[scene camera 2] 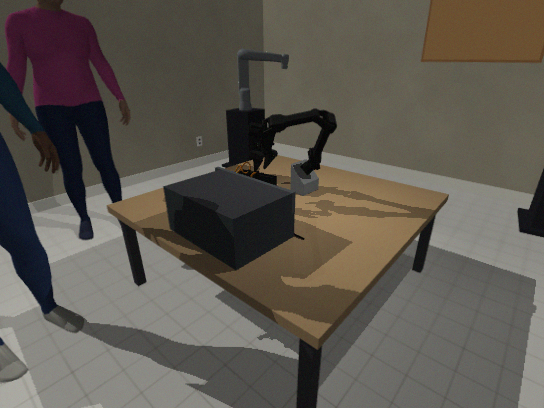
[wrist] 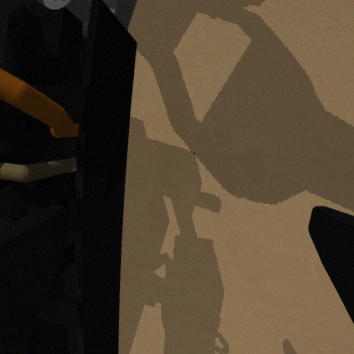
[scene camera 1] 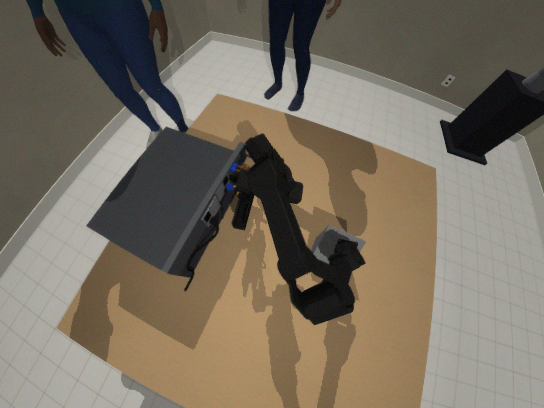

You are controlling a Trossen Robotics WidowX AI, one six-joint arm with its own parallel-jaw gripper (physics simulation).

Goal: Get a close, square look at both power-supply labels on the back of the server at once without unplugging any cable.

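Pixels of known places: gripper, between the fingertips: (scene camera 2: 259, 170) (wrist: 192, 219); arm's base, origin of its link: (scene camera 2: 306, 168) (scene camera 1: 346, 249).
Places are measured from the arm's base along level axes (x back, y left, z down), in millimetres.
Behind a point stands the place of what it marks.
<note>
The dark grey server (scene camera 1: 161, 194) {x -619, y 6, z -78 mm} (scene camera 2: 230, 210) {x -766, y 121, z -78 mm} lies on the wooden table (scene camera 1: 384, 243) {x 212, y -99, z 122 mm} (scene camera 2: 371, 210) {x -72, y 407, z 122 mm}. Its back panel (scene camera 1: 214, 204) {x -451, y -18, z -51 mm} faces my arm and carries blue plugs (scene camera 1: 233, 167) {x -432, y -155, z -71 mm}, orange cables (scene camera 1: 244, 166) {x -398, y -171, z -69 mm} (scene camera 2: 246, 167) {x -348, y -126, z -77 mm} and a black power cable (scene camera 1: 198, 248) {x -470, y 121, z 13 mm}. I cannot make out the power-supply labels in any view. My gripper (scene camera 1: 243, 187) (scene camera 2: 264, 157) is open and empty, pointing down just behind the back panel, over a black cable tray (scene camera 1: 243, 214) {x -359, y -24, z -12 mm} (wrist: 105, 175) {x -344, y -104, z -37 mm}. The wrist view shows the tray, an orange cable (wrist: 35, 105) {x -342, y -128, z -94 mm}, a cream cable (wrist: 35, 170) {x -360, y -107, z -67 mm} and one finger (wrist: 335, 246) {x -257, y -98, z -67 mm}, but no labels.
My grey base block (scene camera 1: 327, 242) {x -65, y -8, z 4 mm} (scene camera 2: 304, 182) {x -83, y 36, z 49 mm} stands mid-table. Two people stand beyond the table's far side (scene camera 1: 286, 53) (scene camera 1: 129, 73), and one shows in scene camera 2 (scene camera 2: 88, 101). A black column with a grey pipe (scene camera 2: 244, 129) stands behind the table.
</note>
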